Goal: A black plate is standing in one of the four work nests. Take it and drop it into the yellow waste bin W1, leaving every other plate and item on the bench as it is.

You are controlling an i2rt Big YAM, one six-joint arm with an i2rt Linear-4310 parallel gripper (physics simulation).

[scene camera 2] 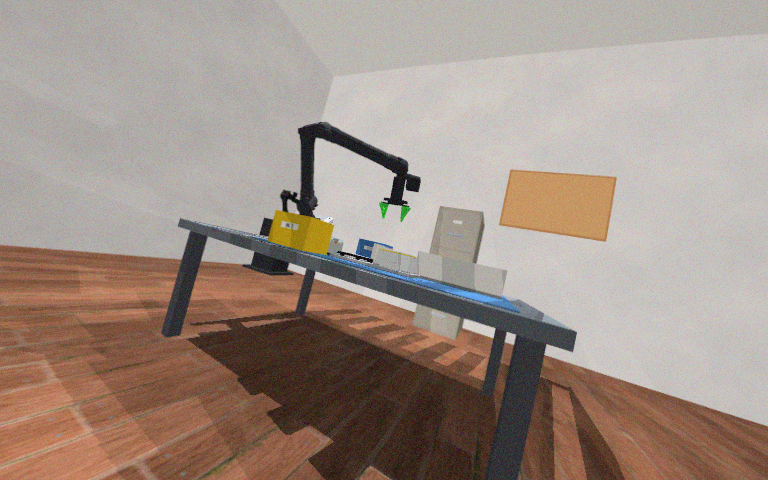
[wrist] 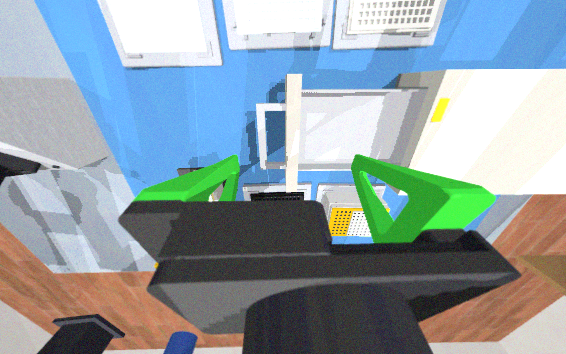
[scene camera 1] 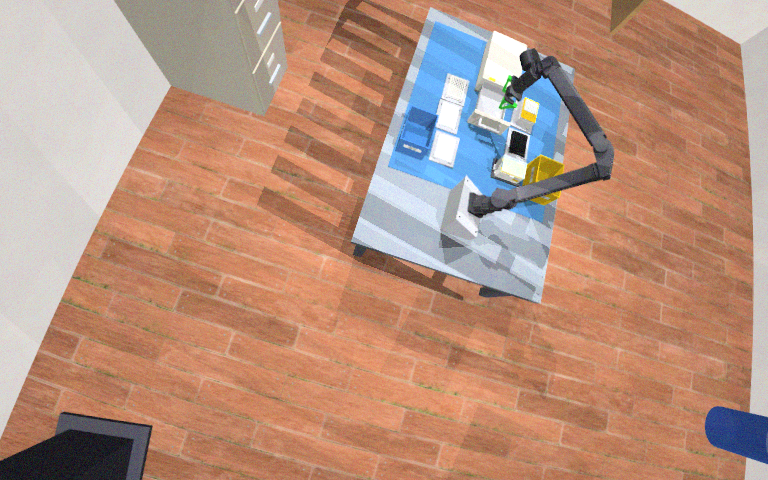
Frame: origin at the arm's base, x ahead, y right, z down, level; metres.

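Where they show: gripper, fingertip midpoint: point(scene camera 2: 392, 220) point(wrist: 296, 161) point(scene camera 1: 501, 100); arm's base, origin of the base link: point(scene camera 1: 474, 205).
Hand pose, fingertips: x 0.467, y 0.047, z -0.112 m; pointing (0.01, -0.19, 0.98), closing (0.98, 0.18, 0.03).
Things, the pixels of their top centre, and the offset from my fingertips. "spot": a spot on its surface instead.
- black plate, middle of its top: point(wrist: 277, 209) point(scene camera 2: 355, 255) point(scene camera 1: 519, 143) dy +0.210, dx -0.055, dz +0.201 m
- light nest, surface spot: point(wrist: 248, 189) spot: dy +0.149, dx -0.115, dz +0.215 m
- yellow waste bin W1, middle of its top: point(scene camera 2: 305, 217) point(scene camera 1: 550, 175) dy +0.317, dx -0.250, dz +0.107 m
- white cabinet, middle of its top: point(wrist: 525, 143) point(scene camera 2: 462, 261) point(scene camera 1: 506, 60) dy +0.084, dx +0.353, dz +0.121 m
- yellow-and-white rack, middle of its top: point(wrist: 357, 224) point(scene camera 2: 398, 252) point(scene camera 1: 530, 109) dy +0.240, dx +0.119, dz +0.151 m
- light device, middle of its top: point(scene camera 1: 514, 166) dy +0.157, dx -0.220, dz +0.153 m
- blue bin, middle of its top: point(scene camera 1: 420, 126) point(scene camera 2: 376, 242) dy -0.326, dx -0.152, dz +0.107 m
The black plate point(scene camera 1: 518, 143) point(scene camera 2: 355, 256) point(wrist: 277, 196) sits in a light nest point(wrist: 248, 189) on the blue mat; in the wrist view my gripper's body hides its near part. My gripper point(scene camera 1: 505, 96) point(scene camera 2: 393, 219) point(wrist: 296, 161) is open and empty, with green fingers pointing down, high above the bench near the open drawer. The yellow waste bin W1 point(scene camera 1: 553, 167) point(scene camera 2: 303, 233) stands at the bench edge, past the small light device beside the plate. Part of my arm crosses over the bin in scene camera 1.
A white cabinet point(scene camera 1: 504, 56) point(wrist: 490, 130) has its drawer point(scene camera 1: 490, 107) point(wrist: 345, 130) pulled out. A yellow-and-white rack point(scene camera 1: 529, 110) point(wrist: 350, 222) stands beside the black plate's nest. The light device point(scene camera 1: 512, 169) is on its other side. Several white plates and a blue bin point(scene camera 1: 416, 133) point(scene camera 2: 369, 246) stand across the mat.
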